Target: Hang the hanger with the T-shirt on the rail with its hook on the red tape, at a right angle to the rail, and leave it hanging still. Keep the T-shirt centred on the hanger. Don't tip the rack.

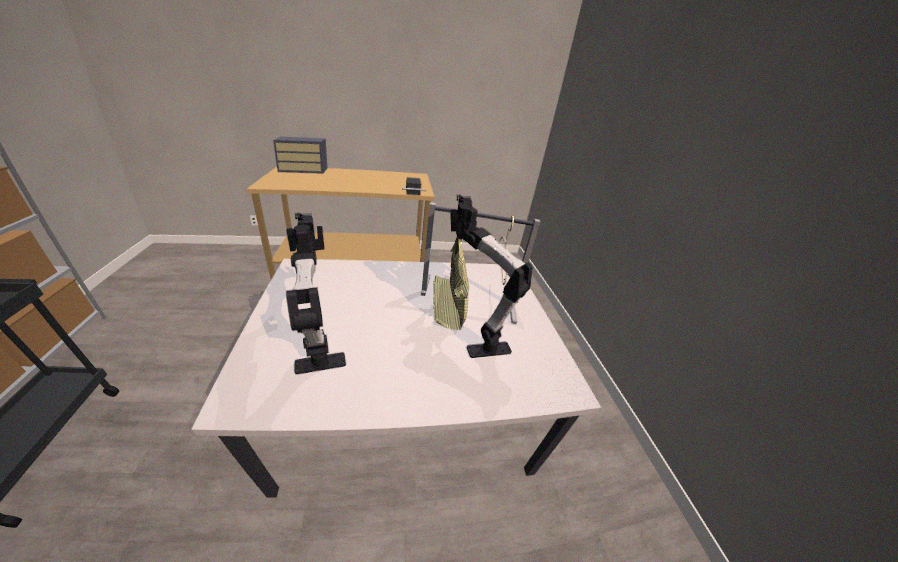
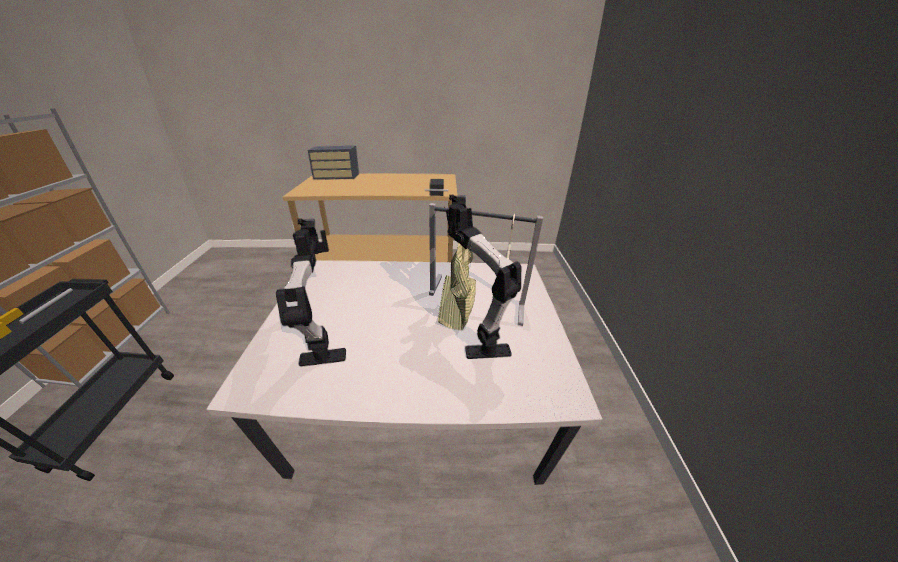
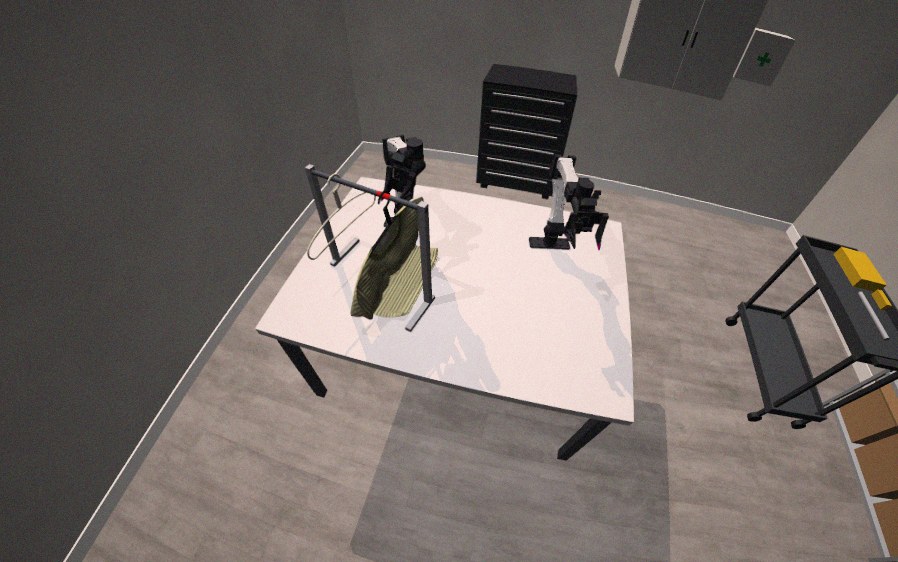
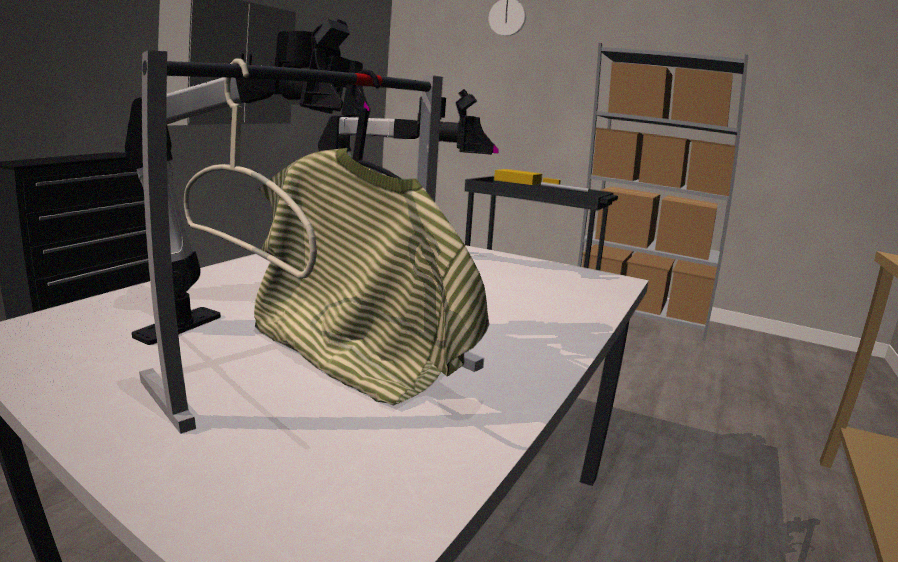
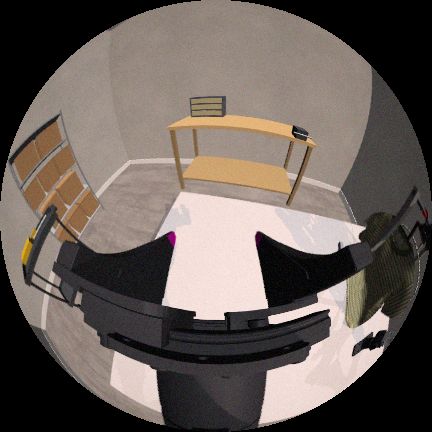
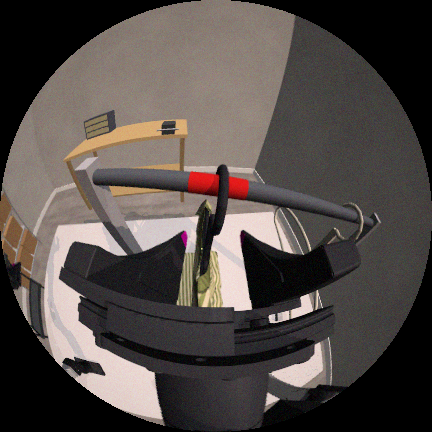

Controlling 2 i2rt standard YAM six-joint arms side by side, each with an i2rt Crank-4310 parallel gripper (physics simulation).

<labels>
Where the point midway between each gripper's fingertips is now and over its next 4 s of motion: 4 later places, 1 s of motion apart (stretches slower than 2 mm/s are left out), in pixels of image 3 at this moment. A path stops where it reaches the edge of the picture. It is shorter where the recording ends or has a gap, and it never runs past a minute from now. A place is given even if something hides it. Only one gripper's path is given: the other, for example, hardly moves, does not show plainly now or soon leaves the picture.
The right gripper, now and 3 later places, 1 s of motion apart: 388, 203; 407, 184; 416, 163; 431, 163
</labels>
